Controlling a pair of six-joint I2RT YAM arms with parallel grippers.
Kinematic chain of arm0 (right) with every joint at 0, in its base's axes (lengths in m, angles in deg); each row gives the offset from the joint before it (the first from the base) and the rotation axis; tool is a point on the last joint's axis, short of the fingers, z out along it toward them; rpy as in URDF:
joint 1: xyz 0 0 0.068 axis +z
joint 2: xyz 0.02 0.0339 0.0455 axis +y
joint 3: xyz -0.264 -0.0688 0 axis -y
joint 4: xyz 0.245 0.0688 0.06 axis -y
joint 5: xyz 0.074 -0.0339 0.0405 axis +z
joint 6: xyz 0.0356 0 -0.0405 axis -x
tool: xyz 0 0 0 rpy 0 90 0
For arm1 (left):
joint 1: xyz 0 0 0.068 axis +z
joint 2: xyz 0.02 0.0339 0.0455 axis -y
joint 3: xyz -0.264 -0.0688 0 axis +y
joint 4: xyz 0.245 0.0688 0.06 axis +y
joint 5: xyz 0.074 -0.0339 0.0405 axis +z
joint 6: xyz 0.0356 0 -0.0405 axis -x
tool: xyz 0 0 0 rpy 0 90 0
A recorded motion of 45 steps. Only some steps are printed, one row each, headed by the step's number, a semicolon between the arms.
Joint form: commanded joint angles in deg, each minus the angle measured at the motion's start. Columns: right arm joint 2, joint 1, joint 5, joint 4, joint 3, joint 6; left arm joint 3, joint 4, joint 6, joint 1, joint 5, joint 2.
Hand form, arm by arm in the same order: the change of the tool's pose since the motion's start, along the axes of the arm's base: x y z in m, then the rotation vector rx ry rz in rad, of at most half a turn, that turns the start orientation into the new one. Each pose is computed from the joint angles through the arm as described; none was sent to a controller.
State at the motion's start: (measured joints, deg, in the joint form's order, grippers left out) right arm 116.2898 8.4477 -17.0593 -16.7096 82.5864 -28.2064; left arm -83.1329 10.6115 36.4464 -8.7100 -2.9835 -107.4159
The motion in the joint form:
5: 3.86 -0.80 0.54 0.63 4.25 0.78; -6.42 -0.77 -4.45 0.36 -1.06 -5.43
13: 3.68 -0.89 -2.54 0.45 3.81 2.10; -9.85 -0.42 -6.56 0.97 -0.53 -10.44
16: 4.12 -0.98 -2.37 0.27 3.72 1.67; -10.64 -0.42 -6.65 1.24 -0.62 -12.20
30: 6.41 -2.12 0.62 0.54 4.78 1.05; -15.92 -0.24 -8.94 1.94 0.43 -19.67
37: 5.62 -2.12 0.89 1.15 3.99 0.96; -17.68 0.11 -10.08 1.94 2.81 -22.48
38: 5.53 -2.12 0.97 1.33 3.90 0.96; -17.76 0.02 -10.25 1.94 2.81 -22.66
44: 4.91 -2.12 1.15 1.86 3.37 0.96; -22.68 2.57 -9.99 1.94 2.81 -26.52
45: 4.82 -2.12 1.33 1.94 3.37 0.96; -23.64 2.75 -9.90 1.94 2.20 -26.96
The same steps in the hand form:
5: 0.0183 -0.0035 -0.0056 0.0008 -0.0139 0.0021; 0.0261 -0.0017 -0.0015 0.0481 -0.0431 -0.0524
13: 0.0165 -0.0063 -0.0064 -0.0560 -0.0064 -0.0172; 0.0443 0.0011 -0.0213 0.0869 -0.0161 -0.0562
16: 0.0165 -0.0069 -0.0105 -0.0506 0.0044 -0.0221; 0.0497 0.0026 -0.0309 0.0891 0.0007 -0.0544
30: 0.0232 -0.0136 -0.0226 -0.0058 0.0238 -0.0166; 0.0742 0.0064 -0.0628 0.1355 0.0357 -0.0532
37: 0.0210 -0.0136 -0.0200 0.0001 0.0133 -0.0147; 0.0816 0.0070 -0.0774 0.1788 0.0570 -0.0341
38: 0.0209 -0.0136 -0.0196 0.0016 0.0103 -0.0138; 0.0821 0.0069 -0.0784 0.1812 0.0568 -0.0359
44: 0.0196 -0.0136 -0.0170 0.0052 -0.0002 -0.0118; 0.0946 0.0054 -0.0880 0.1803 0.0832 -0.0353
45: 0.0196 -0.0135 -0.0162 0.0080 -0.0028 -0.0098; 0.0970 0.0048 -0.0867 0.1718 0.0775 -0.0422

